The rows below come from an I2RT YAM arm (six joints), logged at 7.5 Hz.
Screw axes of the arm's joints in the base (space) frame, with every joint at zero. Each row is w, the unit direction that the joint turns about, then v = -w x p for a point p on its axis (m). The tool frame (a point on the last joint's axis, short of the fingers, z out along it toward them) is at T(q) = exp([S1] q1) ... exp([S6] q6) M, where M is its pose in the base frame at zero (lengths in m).
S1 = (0, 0, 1, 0, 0, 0)
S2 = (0, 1, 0, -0.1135, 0, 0.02)
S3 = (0, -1, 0, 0.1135, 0, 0.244)
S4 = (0, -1, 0, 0.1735, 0, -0.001)
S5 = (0, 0, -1, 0, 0.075, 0)
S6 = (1, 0, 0, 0, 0.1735, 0)
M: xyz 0.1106 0 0.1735 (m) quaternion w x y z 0.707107 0 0.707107 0
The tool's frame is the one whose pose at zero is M.
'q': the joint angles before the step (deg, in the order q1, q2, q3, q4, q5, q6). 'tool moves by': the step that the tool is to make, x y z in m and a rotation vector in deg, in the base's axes. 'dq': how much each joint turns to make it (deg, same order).
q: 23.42 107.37 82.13 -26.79 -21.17 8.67
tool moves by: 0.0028 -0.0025 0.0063 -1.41 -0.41 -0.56
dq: -0.37 0.15 1.82 -2.13 1.27 -0.79
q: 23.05 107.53 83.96 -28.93 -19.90 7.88
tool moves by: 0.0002 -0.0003 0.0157 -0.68 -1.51 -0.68
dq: 0.07 -0.83 2.29 -2.05 1.42 -0.17
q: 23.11 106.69 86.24 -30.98 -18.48 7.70
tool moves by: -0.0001 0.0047 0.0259 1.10 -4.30 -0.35
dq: 0.70 -1.38 2.90 0.21 1.22 0.35
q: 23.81 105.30 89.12 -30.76 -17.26 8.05
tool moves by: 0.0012 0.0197 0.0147 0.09 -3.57 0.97
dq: 2.54 1.12 3.84 0.58 2.12 0.11
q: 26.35 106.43 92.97 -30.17 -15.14 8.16
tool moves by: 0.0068 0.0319 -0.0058 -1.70 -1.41 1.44
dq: 3.51 4.75 4.97 0.18 2.99 -0.15
